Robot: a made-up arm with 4 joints. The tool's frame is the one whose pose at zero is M.
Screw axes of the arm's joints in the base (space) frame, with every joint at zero. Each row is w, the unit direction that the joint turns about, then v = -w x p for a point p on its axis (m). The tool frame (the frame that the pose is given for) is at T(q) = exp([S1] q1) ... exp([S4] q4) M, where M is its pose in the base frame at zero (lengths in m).
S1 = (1, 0, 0, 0, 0.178, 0)
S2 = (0, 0, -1, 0.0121, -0.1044, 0)
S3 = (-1, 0, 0, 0, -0.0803, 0.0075)
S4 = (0, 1, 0, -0.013, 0, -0.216)
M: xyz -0.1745 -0.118 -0.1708 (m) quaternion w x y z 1 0 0 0
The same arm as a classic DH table. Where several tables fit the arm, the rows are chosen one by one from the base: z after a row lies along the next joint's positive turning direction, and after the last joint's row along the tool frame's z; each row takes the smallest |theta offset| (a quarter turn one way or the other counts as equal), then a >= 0, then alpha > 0; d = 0 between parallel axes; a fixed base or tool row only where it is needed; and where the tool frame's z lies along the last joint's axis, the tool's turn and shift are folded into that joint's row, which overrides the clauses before.
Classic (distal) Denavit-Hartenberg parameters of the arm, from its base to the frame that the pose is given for. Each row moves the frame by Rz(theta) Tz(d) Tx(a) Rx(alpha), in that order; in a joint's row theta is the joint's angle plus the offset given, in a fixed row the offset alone. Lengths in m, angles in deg.
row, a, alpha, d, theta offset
base (fixed), 0, 90, 0.178, 90
joint 1, -0.0121, 90, -0.1044, 0
joint 2, 0.0196, 90, 0.0977, 0
joint 3, 0.0673, 90, 0.1116, 90
joint 4, 0.0415, 90, -0.1255, -90
tool (fixed), 0, 0, -0.1838, 0

